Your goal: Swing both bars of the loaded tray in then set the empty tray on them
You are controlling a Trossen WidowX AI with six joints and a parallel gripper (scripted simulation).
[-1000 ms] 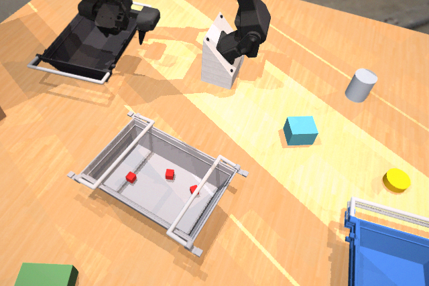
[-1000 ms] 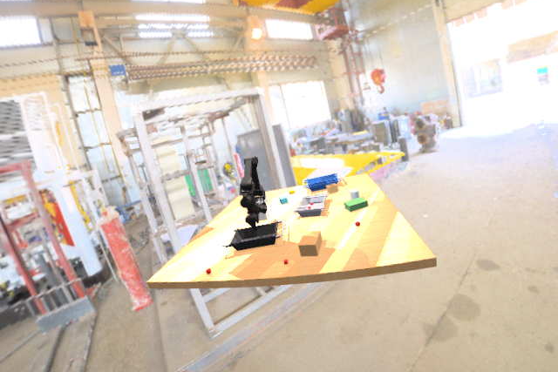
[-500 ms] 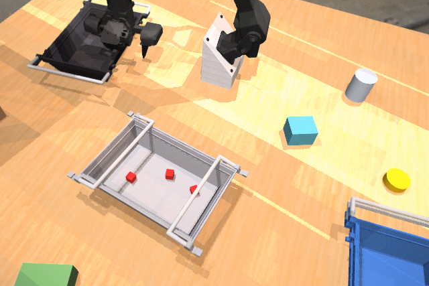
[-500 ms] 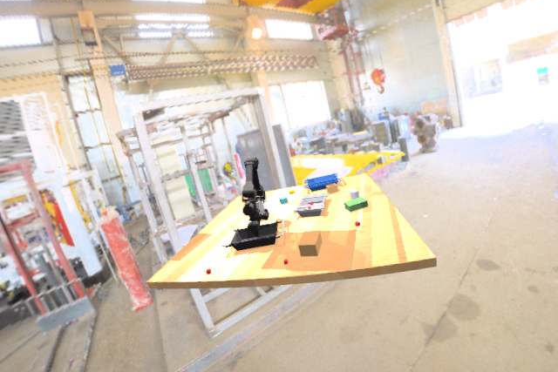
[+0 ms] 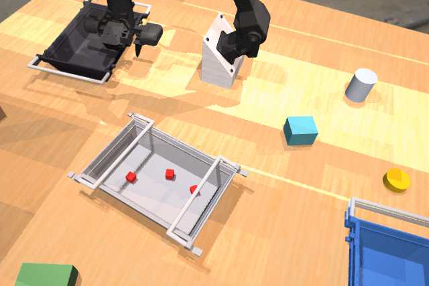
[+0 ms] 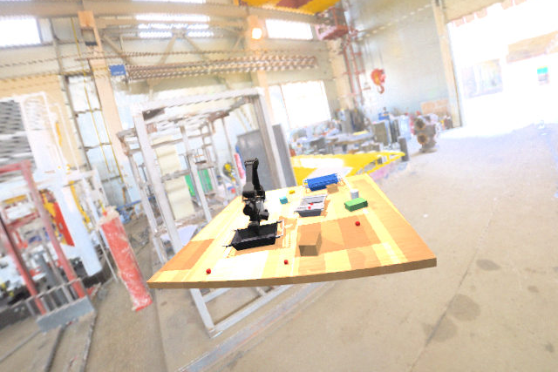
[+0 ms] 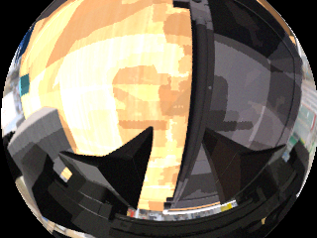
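My gripper tip is 8 cm to the left of the black tray and 3 cm below it. From my gripper tip the other things lie so: green block: 61 cm ahead, 10 cm to the left, 1 cm above; then cyan block: 14 cm ahead, 47 cm to the left, 1 cm above; then small red cube: 21 cm behind, 31 cm to the right.
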